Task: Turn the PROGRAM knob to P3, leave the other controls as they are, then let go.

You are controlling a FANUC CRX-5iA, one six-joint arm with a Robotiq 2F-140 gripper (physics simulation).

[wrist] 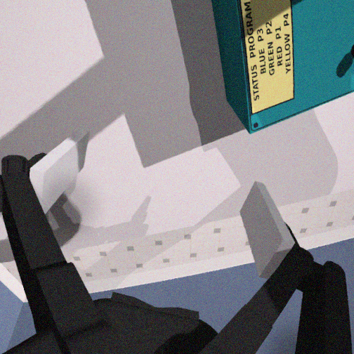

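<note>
A teal control box (315,70) shows in part at the upper right of the wrist view. Its yellow label (274,92) reads STATUS PROGRAM, with BLUE P3, GREEN P2, RED P1 and YELLOW P4. A small black part and a dark shadow show at the right edge on the box face; I cannot tell which control this is. The PROGRAM knob cannot be made out. My gripper (169,173) is wide open, with its two grey pads far apart and no object between them. It is to the lower left of the box in the view.
A pale table top (175,190) lies under the box and the fingers, with shadows across it. A strip with small grey squares (200,242) runs along its near edge. A blue floor (165,290) shows beyond that edge.
</note>
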